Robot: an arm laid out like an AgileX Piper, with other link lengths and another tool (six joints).
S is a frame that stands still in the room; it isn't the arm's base.
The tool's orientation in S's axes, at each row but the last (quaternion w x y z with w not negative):
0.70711, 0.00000, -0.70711, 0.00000
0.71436, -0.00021, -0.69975, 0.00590
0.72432, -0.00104, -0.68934, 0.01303
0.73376, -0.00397, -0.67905, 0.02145
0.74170, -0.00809, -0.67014, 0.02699
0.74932, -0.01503, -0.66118, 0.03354
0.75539, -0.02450, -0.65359, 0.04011
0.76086, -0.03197, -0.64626, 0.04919
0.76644, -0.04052, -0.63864, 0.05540
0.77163, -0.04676, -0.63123, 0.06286
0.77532, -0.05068, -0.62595, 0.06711
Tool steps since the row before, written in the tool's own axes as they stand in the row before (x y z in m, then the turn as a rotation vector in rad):
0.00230, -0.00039, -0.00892, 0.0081, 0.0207, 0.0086
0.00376, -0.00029, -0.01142, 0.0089, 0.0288, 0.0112
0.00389, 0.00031, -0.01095, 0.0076, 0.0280, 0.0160
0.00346, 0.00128, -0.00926, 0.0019, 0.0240, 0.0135
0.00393, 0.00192, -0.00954, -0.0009, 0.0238, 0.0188
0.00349, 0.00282, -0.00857, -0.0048, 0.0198, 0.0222
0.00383, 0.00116, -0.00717, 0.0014, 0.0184, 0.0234
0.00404, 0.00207, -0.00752, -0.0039, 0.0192, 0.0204
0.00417, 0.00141, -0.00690, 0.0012, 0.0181, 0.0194
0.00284, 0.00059, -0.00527, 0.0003, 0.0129, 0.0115
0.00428, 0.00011, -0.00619, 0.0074, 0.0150, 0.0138
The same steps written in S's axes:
0.00892, -0.00039, 0.00230, -0.0086, 0.0207, 0.0081
0.01150, -0.00017, 0.00353, -0.0112, 0.0288, 0.0089
0.01112, 0.00057, 0.00334, -0.0161, 0.0279, 0.0078
0.00946, 0.00162, 0.00268, -0.0139, 0.0237, 0.0021
0.00983, 0.00235, 0.00284, -0.0195, 0.0233, -0.0001
0.00885, 0.00324, 0.00219, -0.0232, 0.0189, -0.0033
0.00761, 0.00162, 0.00263, -0.0235, 0.0181, 0.0031
0.00800, 0.00264, 0.00250, -0.0214, 0.0183, -0.0027
0.00748, 0.00203, 0.00263, -0.0195, 0.0179, 0.0023
0.00570, 0.00106, 0.00161, -0.0117, 0.0127, 0.0006
0.00693, 0.00086, 0.00280, -0.0126, 0.0160, 0.0076

